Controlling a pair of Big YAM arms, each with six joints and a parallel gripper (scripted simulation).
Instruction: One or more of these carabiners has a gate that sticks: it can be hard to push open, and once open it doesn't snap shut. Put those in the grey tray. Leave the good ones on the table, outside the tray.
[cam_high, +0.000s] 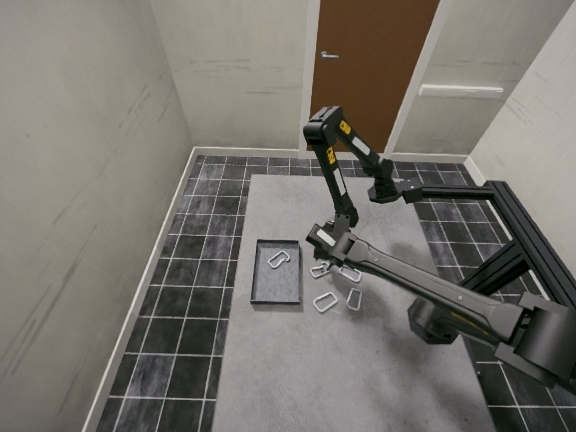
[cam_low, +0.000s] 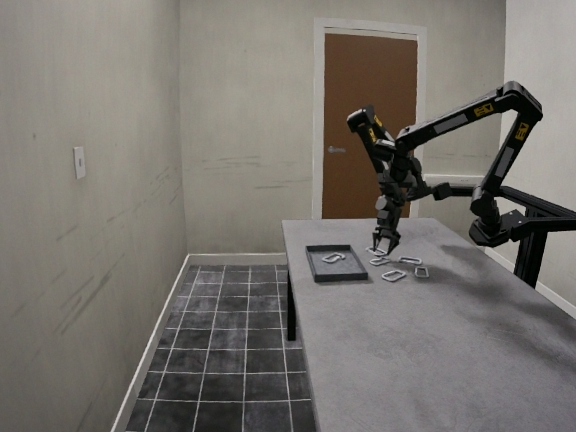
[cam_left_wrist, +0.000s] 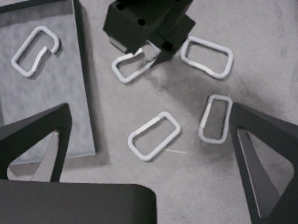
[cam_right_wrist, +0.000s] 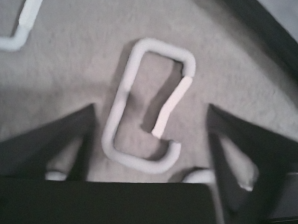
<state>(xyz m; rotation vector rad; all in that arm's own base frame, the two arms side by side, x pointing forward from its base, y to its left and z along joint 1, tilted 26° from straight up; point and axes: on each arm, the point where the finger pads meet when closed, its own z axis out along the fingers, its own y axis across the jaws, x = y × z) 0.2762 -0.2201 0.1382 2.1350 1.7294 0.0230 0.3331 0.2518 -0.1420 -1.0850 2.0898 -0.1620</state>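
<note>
My right gripper is now 200 mm short of the grey tray and 40 mm above it.
</note>
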